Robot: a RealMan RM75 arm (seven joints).
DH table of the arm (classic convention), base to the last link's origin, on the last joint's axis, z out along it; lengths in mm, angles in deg. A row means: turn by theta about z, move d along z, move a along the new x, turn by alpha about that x. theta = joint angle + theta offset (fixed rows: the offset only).
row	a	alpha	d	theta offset
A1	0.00	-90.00	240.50	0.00
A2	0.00	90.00	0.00	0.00
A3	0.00	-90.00	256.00	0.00
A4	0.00	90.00	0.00	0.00
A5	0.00	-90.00	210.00	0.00
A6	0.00	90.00	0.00	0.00
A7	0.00	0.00	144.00	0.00
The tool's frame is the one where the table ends.
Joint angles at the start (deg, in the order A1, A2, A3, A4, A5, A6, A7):
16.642 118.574 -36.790 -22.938 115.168 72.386 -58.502
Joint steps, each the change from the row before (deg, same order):
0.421 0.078 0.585 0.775 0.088 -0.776 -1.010
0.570 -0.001 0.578 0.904 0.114 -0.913 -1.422
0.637 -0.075 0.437 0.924 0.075 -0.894 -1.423
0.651 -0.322 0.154 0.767 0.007 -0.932 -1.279
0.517 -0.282 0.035 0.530 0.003 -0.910 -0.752
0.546 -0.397 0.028 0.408 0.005 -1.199 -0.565
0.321 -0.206 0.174 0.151 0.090 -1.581 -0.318
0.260 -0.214 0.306 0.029 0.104 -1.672 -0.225
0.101 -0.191 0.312 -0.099 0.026 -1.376 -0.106
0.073 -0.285 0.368 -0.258 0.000 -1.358 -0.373
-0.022 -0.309 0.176 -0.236 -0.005 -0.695 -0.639
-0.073 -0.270 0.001 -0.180 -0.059 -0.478 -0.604
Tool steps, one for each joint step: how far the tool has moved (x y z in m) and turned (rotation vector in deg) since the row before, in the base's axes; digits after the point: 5 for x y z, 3 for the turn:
0.00160 0.00139 -0.00194 0.315 -0.316 -0.872
0.00149 0.00220 -0.00195 0.330 -0.710 -0.857
0.00101 0.00264 -0.00203 0.154 -0.820 -0.703
0.00101 0.00333 -0.00049 -0.041 -1.144 -0.514
0.00101 0.00289 -0.00019 -0.139 -0.794 -0.530
0.00171 0.00352 0.00111 -0.114 -0.864 -0.746
0.00323 0.00245 0.00111 0.059 -0.604 -1.339
0.00387 0.00221 0.00207 0.220 -0.564 -1.507
0.00378 0.00121 0.00241 0.243 -0.486 -1.322
0.00403 0.00133 0.00402 0.408 -0.927 -1.231
0.00269 0.00064 0.00385 0.328 -1.142 -0.562
0.00210 0.00016 0.00278 0.112 -1.079 -0.349

